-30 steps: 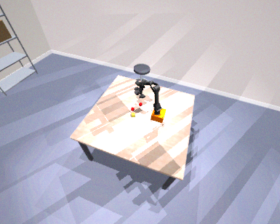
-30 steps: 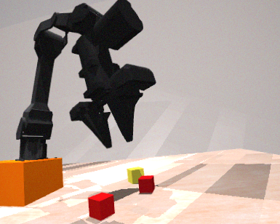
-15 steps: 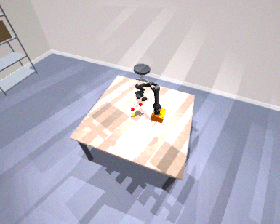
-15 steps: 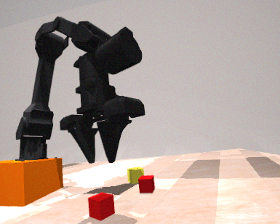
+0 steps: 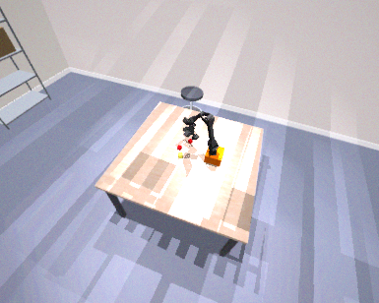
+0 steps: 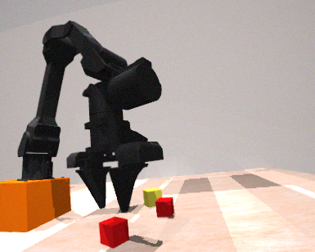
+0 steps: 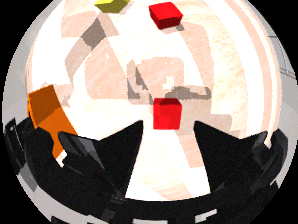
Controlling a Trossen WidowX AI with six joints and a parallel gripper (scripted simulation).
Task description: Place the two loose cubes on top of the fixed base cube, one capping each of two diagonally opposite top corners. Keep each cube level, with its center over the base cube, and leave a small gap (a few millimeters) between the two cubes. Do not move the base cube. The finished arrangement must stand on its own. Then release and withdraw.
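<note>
Now: the yellow base cube 21 cm to the left of my gripper tip, 6 cm ahead of it and 3 cm below it.
</note>
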